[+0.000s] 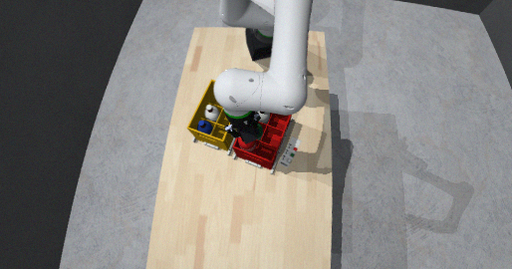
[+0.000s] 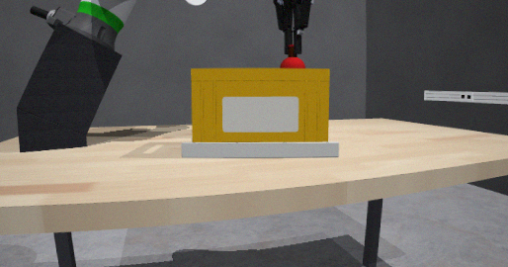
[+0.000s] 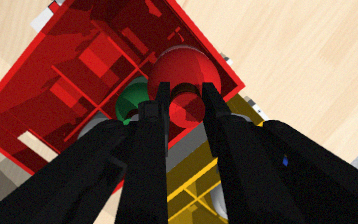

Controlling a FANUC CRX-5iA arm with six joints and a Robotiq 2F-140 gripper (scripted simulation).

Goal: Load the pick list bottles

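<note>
My hand is 80 mm above the red bottle. Round my hand: red crate (180 mm below, 90 mm behind, 50 mm to the left); green bottle (180 mm below, 90 mm behind, 10 mm to the left); yellow crate (180 mm to the right, 180 mm below, 110 mm behind).
</note>
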